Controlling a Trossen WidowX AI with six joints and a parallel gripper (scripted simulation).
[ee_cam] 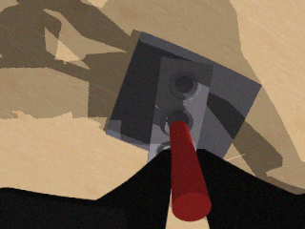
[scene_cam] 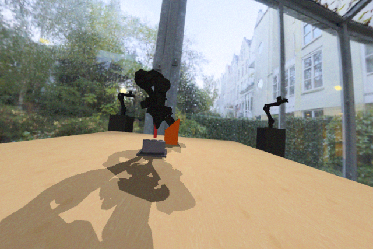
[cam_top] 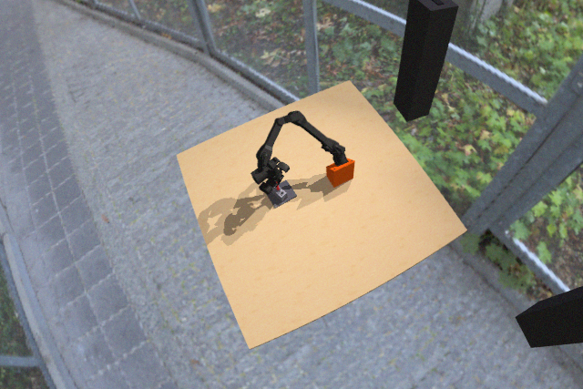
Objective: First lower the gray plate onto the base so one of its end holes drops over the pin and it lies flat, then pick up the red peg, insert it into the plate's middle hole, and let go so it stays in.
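Right now the red peg is right at my gripper tip. Round my gripper tip: dark flat base: 10 cm below, 1 cm to the left, 1 cm behind; gray plate: 6 cm below.
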